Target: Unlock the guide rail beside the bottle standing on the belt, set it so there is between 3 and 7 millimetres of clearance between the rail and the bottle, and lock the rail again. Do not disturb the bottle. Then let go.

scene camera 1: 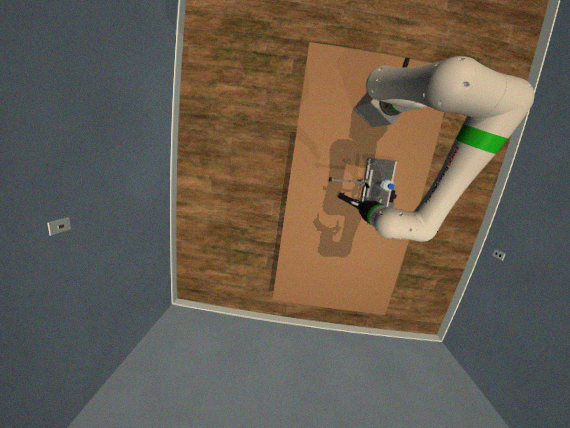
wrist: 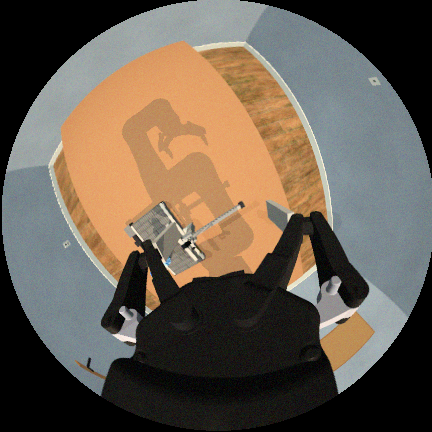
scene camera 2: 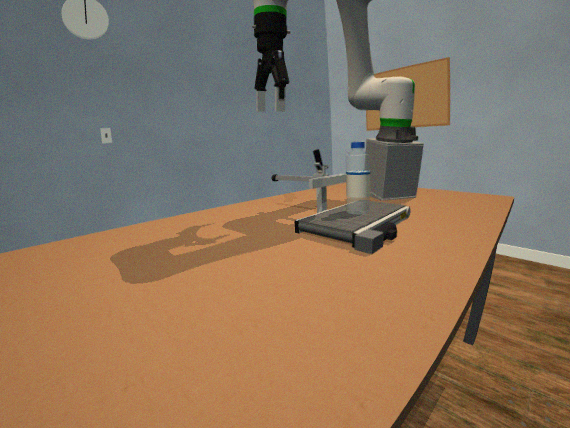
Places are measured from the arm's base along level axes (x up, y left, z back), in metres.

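Where they show: gripper, fingertip midpoint: [wrist: 220, 219] [scene camera 2: 269, 111]; arm's base, origin of the base link: [scene camera 2: 394, 140].
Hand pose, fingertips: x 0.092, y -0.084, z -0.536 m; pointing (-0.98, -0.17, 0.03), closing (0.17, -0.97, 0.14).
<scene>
Each offset is from my fingertips to the top centre of the thing. "*": to the spot under its first point. Level surfaces: height alone.
The bottle @(dy +0.235, dx -0.109, dz +0.117 m) [scene camera 1: 390, 186] [scene camera 2: 358, 186] stands upright on the belt @(dy +0.237, dx -0.294, dz +0.114 m) [scene camera 1: 383, 167] [scene camera 2: 327, 228] [wrist: 150, 220]; in the wrist view a finger partly hides it. The pale guide rail @(* dy +0.152, dx -0.211, dz +0.087 m) [scene camera 2: 328, 180] runs beside the bottle at mid-height. The gap between them is too small to judge. A rod @(* dy +0.010, dx -0.205, dz +0.081 m) [scene camera 1: 347, 180] [scene camera 2: 295, 178] [wrist: 218, 221] extends outward from the rail's post. The black lock lever @(dy +0.115, dx -0.123, dz +0.083 m) [scene camera 2: 318, 158] sticks up at a tilt above the clamp; whether it is locked cannot be told. My gripper [scene camera 2: 270, 101] [wrist: 220, 219] is open and empty, pointing down, higher than the lever and apart from it.
The belt unit stands on the brown table @(dx -0.329 m) [scene camera 1: 325, 280] [scene camera 2: 225, 340] [wrist: 110, 150], with a dark motor block [scene camera 2: 368, 241] at its near corner. The grey robot pedestal [scene camera 1: 372, 114] [scene camera 2: 395, 170] stands behind the bottle. The arm's shadow falls across the table.
</scene>
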